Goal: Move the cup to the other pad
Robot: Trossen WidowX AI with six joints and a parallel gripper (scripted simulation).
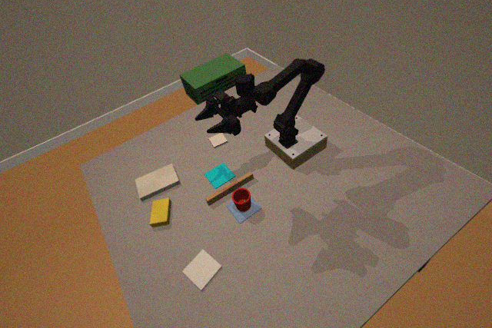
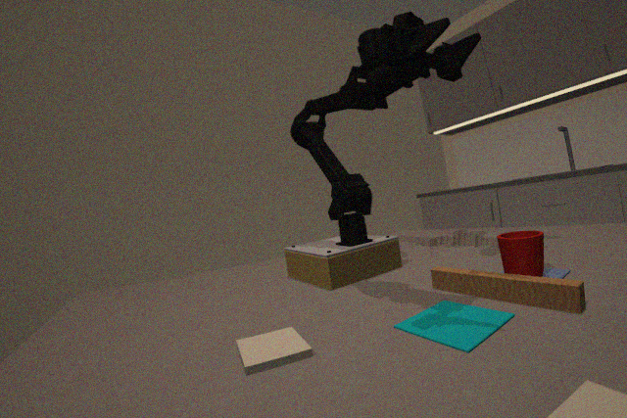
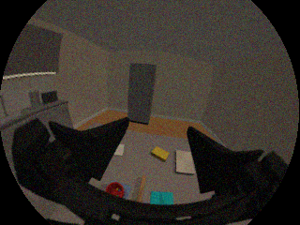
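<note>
The red cup lies 3 cm behind my gripper tip, 11 cm to the left of it and 36 cm below it. The rest, counted from my gripper tip: wooden bar: 3 cm behind, 1 cm to the left, 39 cm below; then marble: 1 cm behind, 12 cm to the left, 38 cm below; then teal pad: 3 cm behind, 10 cm to the right, 40 cm below.
</note>
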